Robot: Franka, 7 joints.
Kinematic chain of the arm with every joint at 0, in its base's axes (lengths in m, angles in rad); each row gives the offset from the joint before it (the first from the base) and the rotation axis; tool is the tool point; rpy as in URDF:
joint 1: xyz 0 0 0.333 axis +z
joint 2: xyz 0 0 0 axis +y
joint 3: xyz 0 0 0.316 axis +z
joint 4: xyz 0.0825 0 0 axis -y
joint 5: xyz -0.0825 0 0.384 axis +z
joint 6: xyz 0 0 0 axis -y
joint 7: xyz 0.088 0 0 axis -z
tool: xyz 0 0 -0.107 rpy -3.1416 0 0
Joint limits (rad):
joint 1: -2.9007..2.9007
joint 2: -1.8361..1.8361
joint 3: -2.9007..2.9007
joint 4: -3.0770..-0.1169
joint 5: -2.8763..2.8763
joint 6: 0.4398..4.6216
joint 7: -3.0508..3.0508
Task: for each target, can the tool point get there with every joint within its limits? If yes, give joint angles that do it. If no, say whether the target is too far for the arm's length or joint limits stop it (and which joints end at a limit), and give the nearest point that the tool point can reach.
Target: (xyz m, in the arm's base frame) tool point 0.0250 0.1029 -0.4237
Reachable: no: joint limits stop it (at a limit: joint 2) | nearest point 0.0310 0.1276 -0.3386 | short by 0.089 m
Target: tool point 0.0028 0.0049 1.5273
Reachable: no: too far | nearest point 0.0020 0.0035 1.1909 | short by 0.336 m
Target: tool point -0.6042 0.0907 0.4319
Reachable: yes | joints 2.2500 0.5514 0.9873 -2.0579 0.3628 3.9709 0.6581
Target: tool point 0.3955 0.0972 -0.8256
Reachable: no: too far | nearest point 0.3388 0.0833 -0.3567 | short by 0.473 m
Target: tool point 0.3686 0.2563 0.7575
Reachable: yes | joints -1.6282 0.6187 2.4511 -1.9510 1.0517 2.2172 -1.8851
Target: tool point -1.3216 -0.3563 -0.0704
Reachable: no: too far | nearest point -0.7945 -0.2142 0.0905 | short by 0.569 m
